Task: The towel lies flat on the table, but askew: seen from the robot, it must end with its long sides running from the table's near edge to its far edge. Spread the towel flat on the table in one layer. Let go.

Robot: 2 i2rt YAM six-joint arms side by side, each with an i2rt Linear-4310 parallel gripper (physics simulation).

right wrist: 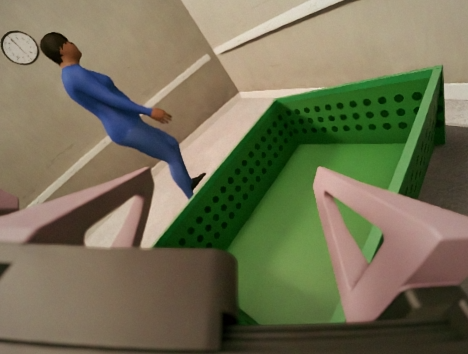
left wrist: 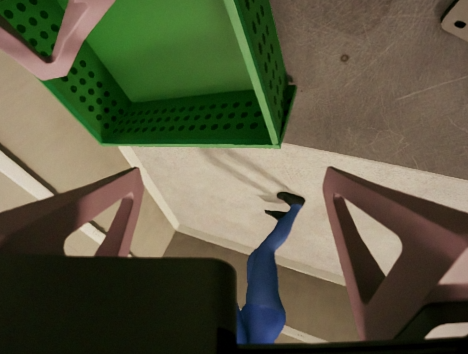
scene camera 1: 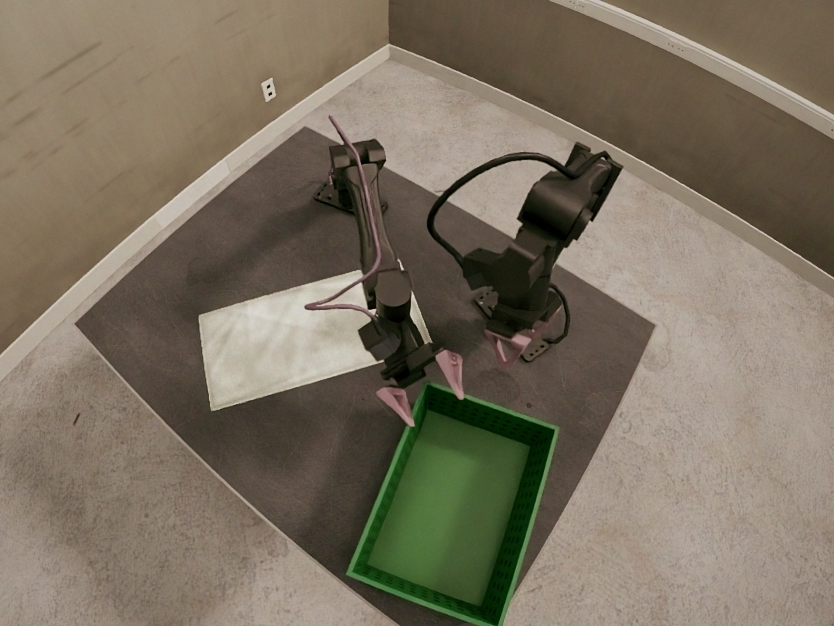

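Observation:
The white towel [scene camera 1: 289,336] lies flat in one layer, its long sides askew to the side edges of the dark table [scene camera 1: 269,458]. The right arm crosses above its right end and hides part of it. The towel does not show in either wrist view. My right gripper [scene camera 1: 436,411] [right wrist: 234,176] is open and empty, above the upper left corner of the green basket, apart from the towel. My left gripper [scene camera 1: 525,349] [left wrist: 233,177] is open and empty, to the right of the towel and above the basket's upper end.
The green basket [scene camera 1: 447,505] [left wrist: 175,50] [right wrist: 310,220] stands at the bottom of the picture, below and right of the towel. Part of a right gripper finger shows top left in the left wrist view. A person in blue [left wrist: 265,290] [right wrist: 125,125] stands beyond the table.

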